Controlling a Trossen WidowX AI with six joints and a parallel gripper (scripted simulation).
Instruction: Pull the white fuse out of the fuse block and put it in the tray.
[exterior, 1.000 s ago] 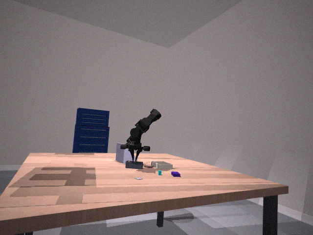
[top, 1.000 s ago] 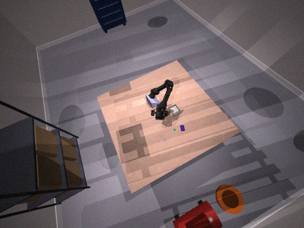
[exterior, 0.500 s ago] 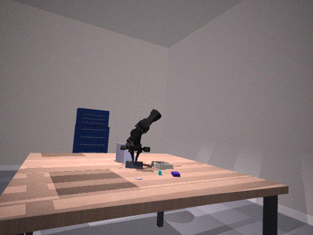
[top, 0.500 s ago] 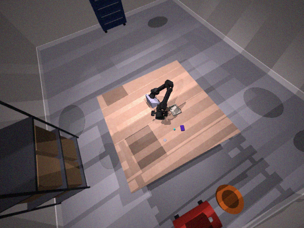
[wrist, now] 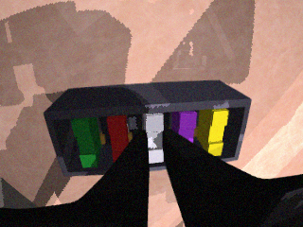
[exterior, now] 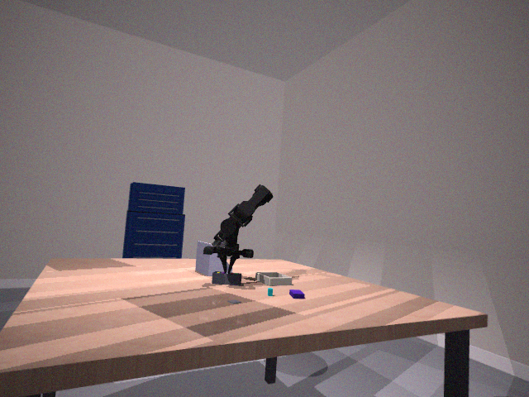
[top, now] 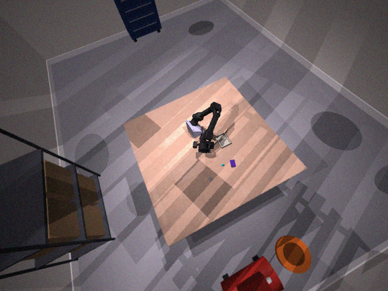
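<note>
My gripper tip is 1 cm past the purple fuse, 1 cm to the left of it and 1 cm above it. Also, from my gripper tip: yellow fuse: 2 cm behind, 3 cm to the right, 1 cm below; then white fuse: 1 cm below; then red fuse: 1 cm ahead, 2 cm to the left, 1 cm below.
</note>
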